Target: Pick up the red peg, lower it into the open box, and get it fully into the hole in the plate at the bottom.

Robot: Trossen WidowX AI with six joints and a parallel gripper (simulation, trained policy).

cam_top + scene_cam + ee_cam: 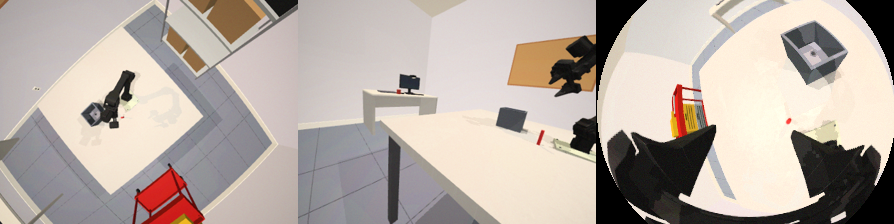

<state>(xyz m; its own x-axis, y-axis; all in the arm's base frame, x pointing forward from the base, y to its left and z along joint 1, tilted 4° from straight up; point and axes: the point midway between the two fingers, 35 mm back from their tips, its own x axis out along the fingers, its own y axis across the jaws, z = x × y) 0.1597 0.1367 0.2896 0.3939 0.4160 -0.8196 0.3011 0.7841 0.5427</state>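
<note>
My gripper tip is now 1 cm past the red peg, 2 cm to the left of it and 24 cm above it. Round my gripper tip: plate (20 cm ahead, 18 cm to the right, 23 cm below).
</note>
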